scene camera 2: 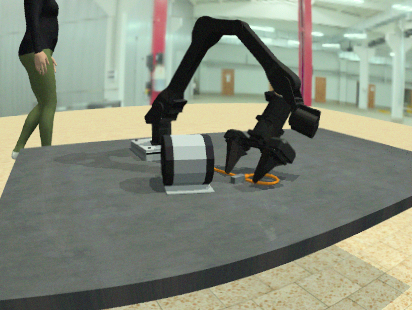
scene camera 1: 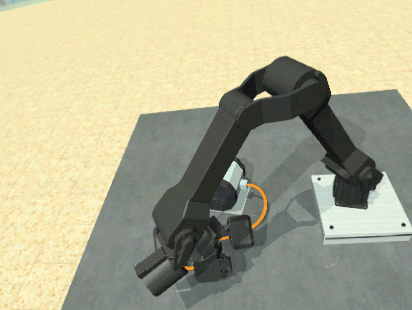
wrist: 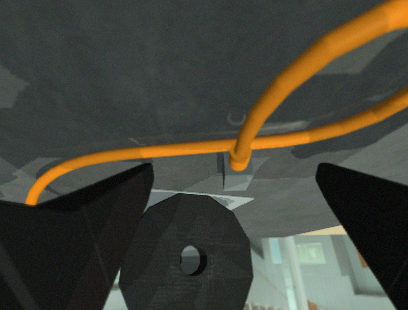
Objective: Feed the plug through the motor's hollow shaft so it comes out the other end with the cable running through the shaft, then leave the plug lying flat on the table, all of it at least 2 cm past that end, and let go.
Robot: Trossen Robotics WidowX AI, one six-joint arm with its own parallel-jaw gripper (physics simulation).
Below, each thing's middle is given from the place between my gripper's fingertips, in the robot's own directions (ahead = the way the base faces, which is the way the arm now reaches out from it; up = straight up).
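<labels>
You've got my hand right at the grey plug (wrist: 233, 180) now.
</labels>
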